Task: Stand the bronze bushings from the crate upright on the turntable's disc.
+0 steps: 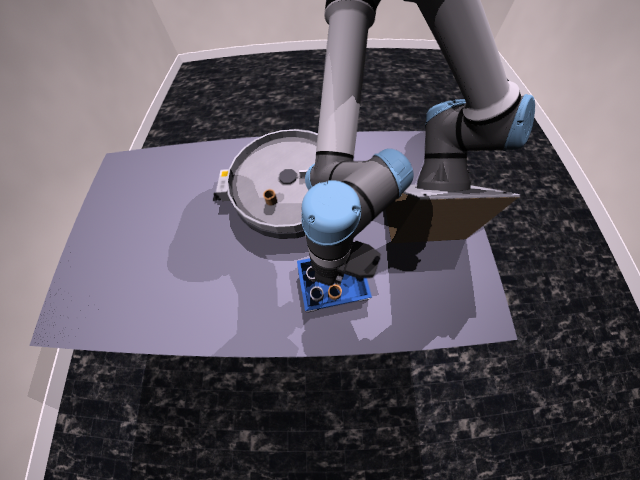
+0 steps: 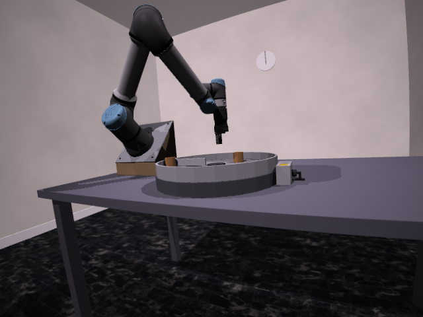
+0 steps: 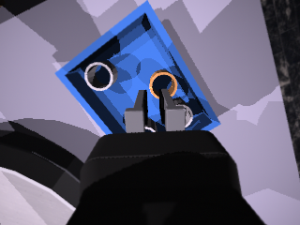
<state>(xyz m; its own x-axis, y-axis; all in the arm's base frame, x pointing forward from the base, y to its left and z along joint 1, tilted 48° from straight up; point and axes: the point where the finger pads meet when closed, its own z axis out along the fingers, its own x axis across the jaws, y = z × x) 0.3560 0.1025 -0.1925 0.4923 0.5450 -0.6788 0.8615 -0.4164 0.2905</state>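
Now: the blue crate 10 mm ahead of my hand, 20 mm to the right of it and 110 mm below it. The rest, counted from my hand: turntable disc (100 mm ahead, 400 mm to the right, 80 mm below).
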